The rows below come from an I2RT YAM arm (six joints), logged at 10 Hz.
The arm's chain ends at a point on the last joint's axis. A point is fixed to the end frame.
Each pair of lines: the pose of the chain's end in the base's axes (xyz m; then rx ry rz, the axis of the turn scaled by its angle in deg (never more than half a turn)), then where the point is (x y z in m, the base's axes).
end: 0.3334, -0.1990, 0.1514, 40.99, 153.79, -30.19
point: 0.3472 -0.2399 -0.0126
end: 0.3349, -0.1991, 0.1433, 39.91, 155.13, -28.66
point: 0.3475 -0.2363 -0.0217
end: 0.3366, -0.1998, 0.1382, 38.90, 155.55, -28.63
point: 0.3489 -0.2369 -0.0269
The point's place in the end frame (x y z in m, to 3 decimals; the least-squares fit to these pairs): 0.035 0.018 0.165
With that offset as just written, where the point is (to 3 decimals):
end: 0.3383, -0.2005, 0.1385, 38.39, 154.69, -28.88
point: 0.353 -0.239 -0.026
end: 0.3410, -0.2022, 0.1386, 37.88, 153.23, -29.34
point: 0.359 -0.243 -0.025
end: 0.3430, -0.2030, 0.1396, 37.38, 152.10, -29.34
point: 0.365 -0.245 -0.023
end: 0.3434, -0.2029, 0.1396, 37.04, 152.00, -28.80
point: 0.366 -0.244 -0.023
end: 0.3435, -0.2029, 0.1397, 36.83, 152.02, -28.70
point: 0.366 -0.244 -0.023
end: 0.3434, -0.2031, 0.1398, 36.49, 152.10, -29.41
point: 0.366 -0.245 -0.023
